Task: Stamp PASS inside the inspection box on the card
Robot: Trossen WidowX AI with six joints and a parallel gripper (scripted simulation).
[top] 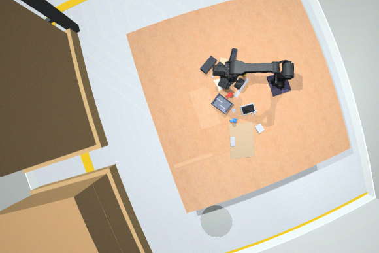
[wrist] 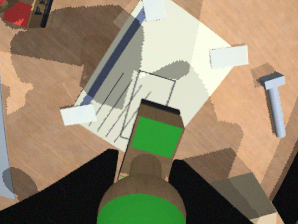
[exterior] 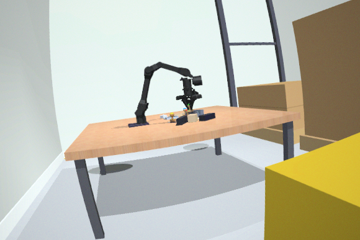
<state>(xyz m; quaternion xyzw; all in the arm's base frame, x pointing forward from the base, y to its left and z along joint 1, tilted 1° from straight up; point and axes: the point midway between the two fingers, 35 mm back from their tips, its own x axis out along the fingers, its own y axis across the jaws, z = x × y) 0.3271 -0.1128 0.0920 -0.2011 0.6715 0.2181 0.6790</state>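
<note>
Right now the white card is 10 mm ahead of my gripper tip, 10 mm to the left of it and 70 mm below it. From my gripper tip the other things lie so: red-topped stamp: 10 mm ahead, 100 mm to the left, 50 mm below; then grey bar: 90 mm behind, 80 mm to the left, 70 mm below; then tan block: 20 mm behind, 110 mm to the right, 40 mm below.
</note>
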